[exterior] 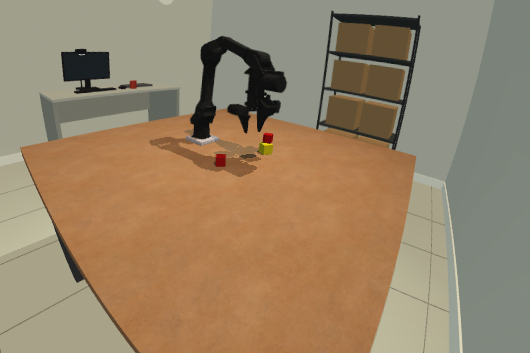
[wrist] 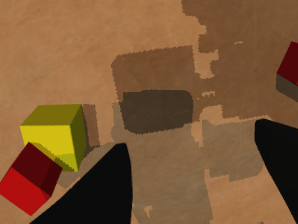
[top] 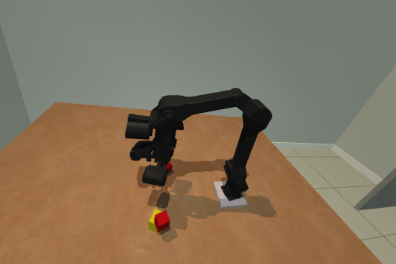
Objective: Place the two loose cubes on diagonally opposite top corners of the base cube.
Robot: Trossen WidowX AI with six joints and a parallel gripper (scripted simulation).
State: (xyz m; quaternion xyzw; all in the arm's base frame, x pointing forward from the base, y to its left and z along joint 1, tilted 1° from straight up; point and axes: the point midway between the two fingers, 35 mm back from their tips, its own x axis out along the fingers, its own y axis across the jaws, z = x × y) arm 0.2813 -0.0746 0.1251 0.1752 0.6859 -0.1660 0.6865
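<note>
My gripper tip is 10 cm to the right of the yellow base cube, 8 cm above it and 2 cm short of it.
</note>
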